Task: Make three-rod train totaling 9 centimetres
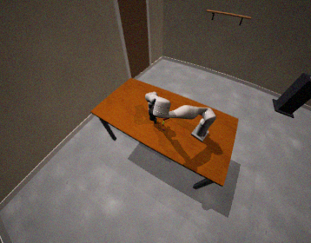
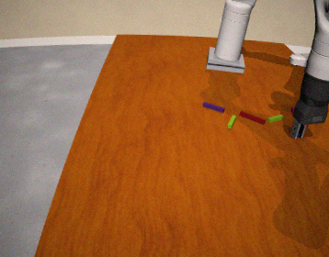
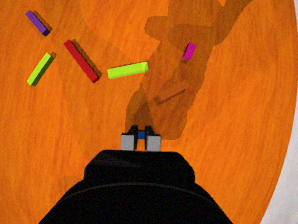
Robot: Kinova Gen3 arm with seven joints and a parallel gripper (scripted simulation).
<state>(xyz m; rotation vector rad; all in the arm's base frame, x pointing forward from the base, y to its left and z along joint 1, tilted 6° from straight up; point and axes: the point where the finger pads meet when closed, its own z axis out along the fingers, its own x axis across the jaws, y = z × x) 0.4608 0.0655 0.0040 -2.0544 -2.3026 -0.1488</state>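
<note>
My hand is 60 mm past the orange rod, 30 mm to the right of it and 10 mm above it. Round my hand: blue rod (10 mm below); then red rod (90 mm to the right, 80 mm behind, 10 mm below); then magenta rod (120 mm behind, 50 mm to the left, 10 mm below).
</note>
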